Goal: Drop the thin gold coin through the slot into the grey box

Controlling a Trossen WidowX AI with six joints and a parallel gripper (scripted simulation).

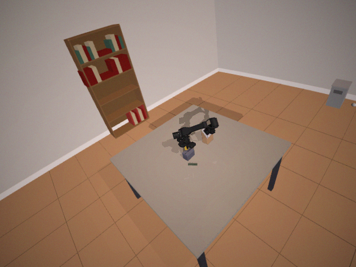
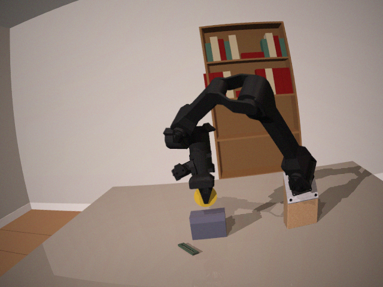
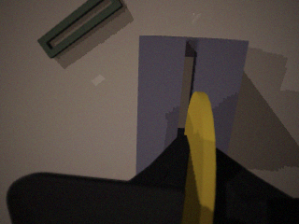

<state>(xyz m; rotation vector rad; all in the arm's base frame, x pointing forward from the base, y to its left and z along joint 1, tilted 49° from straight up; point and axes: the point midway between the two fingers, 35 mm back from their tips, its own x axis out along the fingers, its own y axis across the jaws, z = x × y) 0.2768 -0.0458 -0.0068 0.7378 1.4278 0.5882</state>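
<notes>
My gripper tip is 20 mm below the gold coin.
</notes>
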